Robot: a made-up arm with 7 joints.
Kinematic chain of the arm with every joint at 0, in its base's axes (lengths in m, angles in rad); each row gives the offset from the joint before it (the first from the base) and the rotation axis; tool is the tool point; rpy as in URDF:
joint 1: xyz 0 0 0.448 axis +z
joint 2: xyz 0 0 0 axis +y
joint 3: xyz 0 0 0.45 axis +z
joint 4: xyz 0.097 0 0 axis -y
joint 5: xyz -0.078 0 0.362 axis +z
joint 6: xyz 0 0 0 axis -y
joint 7: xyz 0.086 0 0 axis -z
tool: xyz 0 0 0 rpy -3.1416 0 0
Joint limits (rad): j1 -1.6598..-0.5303 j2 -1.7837..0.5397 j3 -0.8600..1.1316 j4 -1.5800..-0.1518 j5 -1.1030..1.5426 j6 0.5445..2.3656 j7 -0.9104..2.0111
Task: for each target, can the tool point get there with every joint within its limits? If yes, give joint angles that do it. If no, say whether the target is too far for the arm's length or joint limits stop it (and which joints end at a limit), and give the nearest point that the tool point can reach.
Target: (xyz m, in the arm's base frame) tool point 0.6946 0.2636 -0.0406
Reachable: no: joint limits stop it (at a limit: joint 1, joint 2, joint 3, joint 4, joint 6) | nearest point 0.5326 0.4871 0.4849 | short by 0.594 m
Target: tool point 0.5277 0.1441 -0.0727
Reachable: no: joint limits stop it (at a limit: joint 1, joint 2, joint 3, joint 4, joint 6) | nearest point 0.5299 0.4750 0.4907 | short by 0.653 m
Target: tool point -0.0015 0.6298 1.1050
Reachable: yes | joints -1.1959 -0.9218 0.9356 -0.6000 -0.0599 1.5827 -0.5815
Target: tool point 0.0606 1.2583 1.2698
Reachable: no: too far | nearest point 0.0369 0.7668 0.9488 | short by 0.587 m
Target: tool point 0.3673 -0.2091 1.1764
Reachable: yes | joints -0.6877 -0.0523 0.2605 -1.1777 1.1722 2.2184 0.1883
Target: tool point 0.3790 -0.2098 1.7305
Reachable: no: too far | nearest point 0.2566 -0.1421 1.3164 | short by 0.437 m
